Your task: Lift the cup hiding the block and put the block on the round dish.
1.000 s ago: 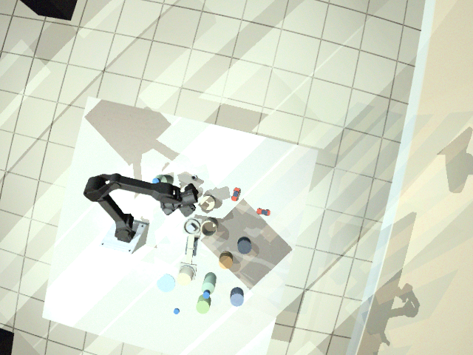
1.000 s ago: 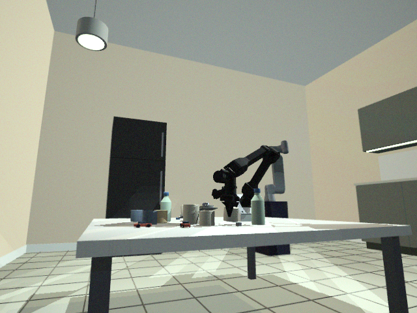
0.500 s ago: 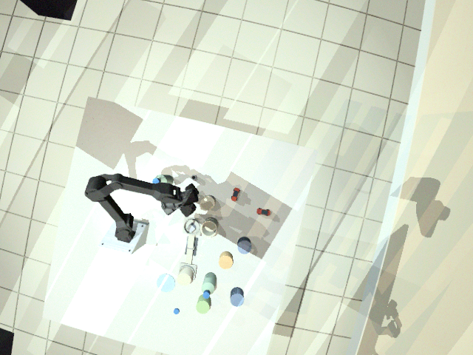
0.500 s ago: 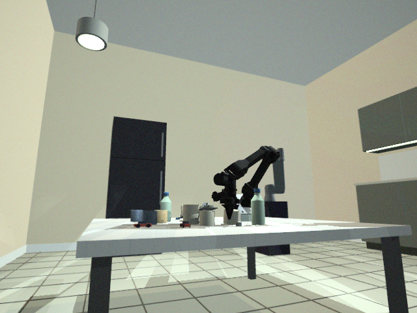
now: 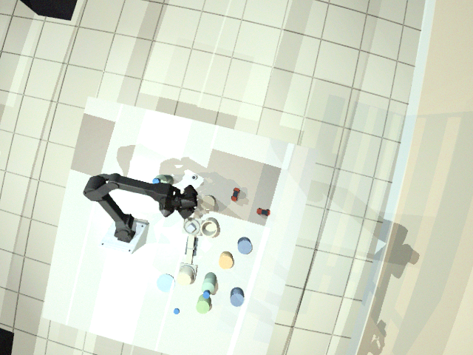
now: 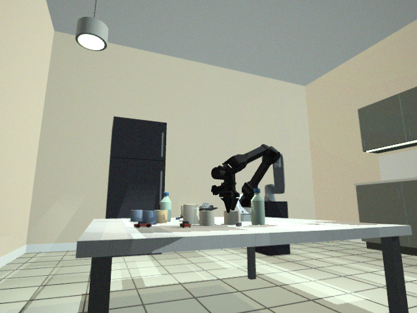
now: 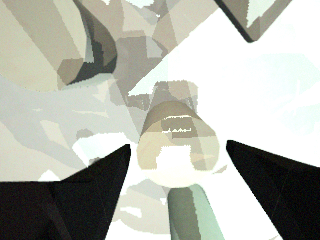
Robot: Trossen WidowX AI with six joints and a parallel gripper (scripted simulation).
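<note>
My gripper tip is 120 mm to the left of the pale grey block, 80 mm short of it and 30 mm below it. Round my gripper tip: cream cup (400 mm to the right, 110 mm ahead); then small balance (240 mm to the right, 100 mm ahead, 30 mm below); then orange cup (280 mm ahead, 240 mm to the right, 20 mm below).
</note>
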